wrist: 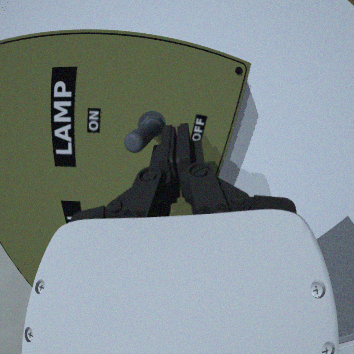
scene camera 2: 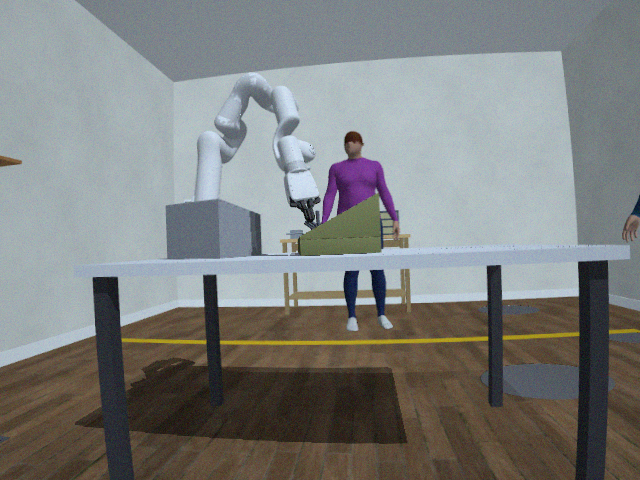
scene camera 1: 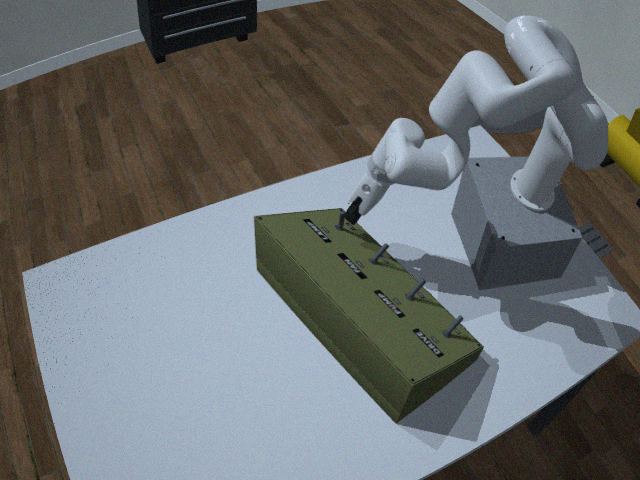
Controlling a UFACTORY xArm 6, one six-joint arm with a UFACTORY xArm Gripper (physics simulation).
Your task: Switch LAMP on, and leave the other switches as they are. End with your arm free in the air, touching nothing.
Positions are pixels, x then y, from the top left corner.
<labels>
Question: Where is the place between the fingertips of the gripper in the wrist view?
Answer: At 178, 142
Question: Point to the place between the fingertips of the gripper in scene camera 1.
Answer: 349, 219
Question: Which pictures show the gripper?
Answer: The wrist view, scene camera 2 and scene camera 1: all of them.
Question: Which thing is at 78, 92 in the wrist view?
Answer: An olive sloped switch box.
</labels>
